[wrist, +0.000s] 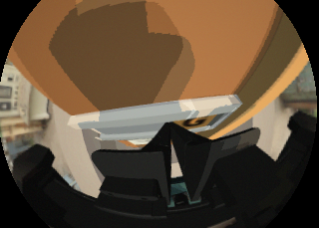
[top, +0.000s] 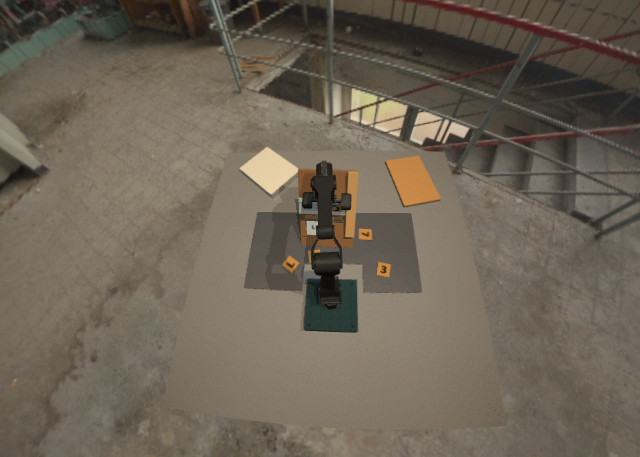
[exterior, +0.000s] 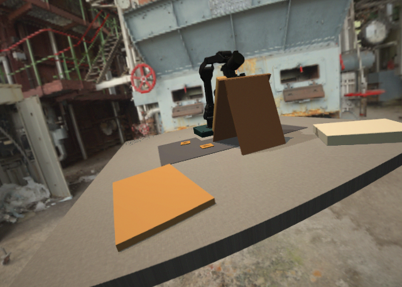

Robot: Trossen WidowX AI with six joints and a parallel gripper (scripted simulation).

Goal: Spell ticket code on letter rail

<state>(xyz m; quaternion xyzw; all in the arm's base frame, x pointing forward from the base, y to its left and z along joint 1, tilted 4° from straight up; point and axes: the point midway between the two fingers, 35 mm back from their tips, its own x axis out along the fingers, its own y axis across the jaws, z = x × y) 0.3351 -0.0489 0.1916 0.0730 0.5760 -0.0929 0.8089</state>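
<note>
My gripper tip is now 3 cm to the left of the orange tile marked g and 1 cm past it. From my gripper tip the other things lie so: white ticket: 9 cm below, 6 cm to the left, 4 cm behind; 7 tile: 17 cm below, 16 cm to the right, 8 cm behind; dark mat: 17 cm below, 16 cm behind, 1 cm to the left.
</note>
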